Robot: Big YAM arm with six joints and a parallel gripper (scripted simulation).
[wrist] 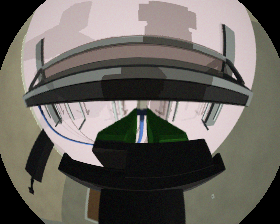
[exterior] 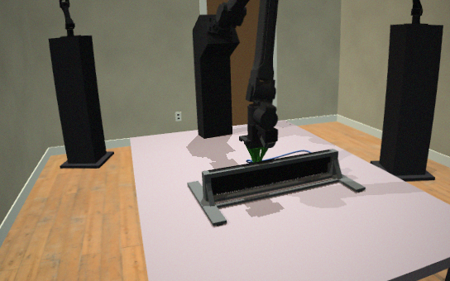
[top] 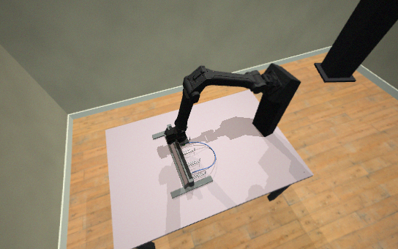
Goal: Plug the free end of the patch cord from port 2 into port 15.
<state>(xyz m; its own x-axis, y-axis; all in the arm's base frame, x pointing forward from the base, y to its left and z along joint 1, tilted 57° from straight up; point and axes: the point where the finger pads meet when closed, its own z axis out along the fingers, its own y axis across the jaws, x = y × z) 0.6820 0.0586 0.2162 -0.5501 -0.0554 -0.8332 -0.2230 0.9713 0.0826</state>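
My gripper is now 2 cm short of the plug and 1 cm to the right of it.
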